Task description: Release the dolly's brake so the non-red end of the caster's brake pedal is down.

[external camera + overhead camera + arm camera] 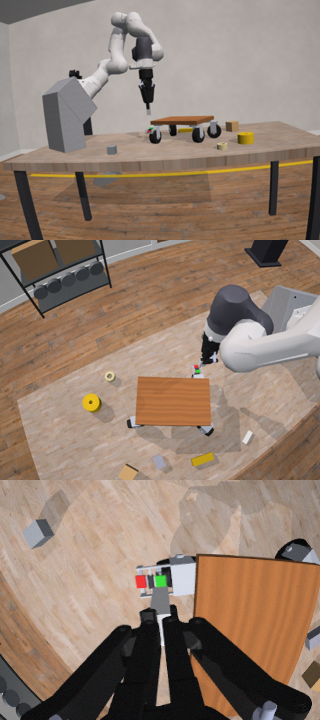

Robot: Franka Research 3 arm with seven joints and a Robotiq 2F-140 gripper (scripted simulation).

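My hand is 10 mm to the left of the brake pedal and 120 mm above it. Round my hand: grey cube (140 mm behind, 200 mm to the right, 180 mm below); then yellow bar (100 mm ahead, 370 mm to the left, 190 mm below); then white block (140 mm behind, 360 mm to the left, 190 mm below).
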